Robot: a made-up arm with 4 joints.
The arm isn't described. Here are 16 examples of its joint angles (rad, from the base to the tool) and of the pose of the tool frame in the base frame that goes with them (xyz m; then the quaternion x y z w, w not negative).
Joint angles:
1: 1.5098 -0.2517 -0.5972 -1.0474
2: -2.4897 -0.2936 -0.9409 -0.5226
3: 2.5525 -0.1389 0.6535 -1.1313
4: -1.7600 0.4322 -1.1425 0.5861
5: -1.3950 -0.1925 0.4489 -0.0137
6: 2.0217 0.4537 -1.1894 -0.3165
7: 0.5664 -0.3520 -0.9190 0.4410
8: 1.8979 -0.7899 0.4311 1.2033
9: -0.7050 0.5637 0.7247 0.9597
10: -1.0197 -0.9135 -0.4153 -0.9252
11: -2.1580 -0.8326 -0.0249 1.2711
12: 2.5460 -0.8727 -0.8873 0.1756
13: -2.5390 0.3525 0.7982 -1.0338
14: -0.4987 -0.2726 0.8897 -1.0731
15: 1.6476 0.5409 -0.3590 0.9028
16: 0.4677 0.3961 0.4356 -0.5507
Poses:
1: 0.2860 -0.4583 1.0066 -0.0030 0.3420 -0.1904 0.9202
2: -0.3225 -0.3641 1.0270 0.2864 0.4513 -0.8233 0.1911
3: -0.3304 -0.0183 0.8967 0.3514 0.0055 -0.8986 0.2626
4: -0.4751 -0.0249 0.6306 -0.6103 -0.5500 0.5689 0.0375
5: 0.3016 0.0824 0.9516 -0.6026 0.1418 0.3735 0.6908
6: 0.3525 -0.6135 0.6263 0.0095 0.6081 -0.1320 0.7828
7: 0.3462 0.0957 1.0365 -0.7533 0.1943 -0.1142 0.6178
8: -0.2045 -0.1937 1.1001 -0.0085 -0.6971 0.7124 0.0806
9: 0.4803 -0.1708 0.6352 -0.8743 0.4146 -0.2125 0.1359
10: -0.0099 -0.1557 1.2527 -0.2023 -0.1818 0.7513 0.6013
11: 0.0186 -0.0881 1.1868 -0.4873 -0.4814 0.2206 0.6944
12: 0.3194 -0.3249 1.1986 -0.3654 0.5915 -0.6852 0.2169
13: 0.0338 0.2684 0.7698 -0.5223 0.1655 0.7322 0.4047
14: 0.3223 -0.4760 0.9025 0.0783 0.3224 0.1334 0.9339
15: 0.1830 -0.6180 0.5015 -0.3215 0.8981 -0.1795 0.2407
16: 0.2900 -0.5482 0.6998 -0.0957 0.6893 -0.2249 0.6820
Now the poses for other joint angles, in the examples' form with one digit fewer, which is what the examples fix.
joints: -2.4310 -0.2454 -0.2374 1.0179
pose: -0.300 -0.061 0.980 -0.501 -0.676 0.358 0.404
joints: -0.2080 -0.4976 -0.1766 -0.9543
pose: 0.276 -0.114 1.114 -0.190 0.149 0.408 0.880
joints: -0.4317 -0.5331 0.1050 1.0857
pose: 0.267 -0.117 1.088 -0.742 0.164 -0.275 0.589
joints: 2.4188 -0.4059 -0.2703 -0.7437
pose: -0.120 -0.402 1.086 0.098 0.340 -0.733 0.581
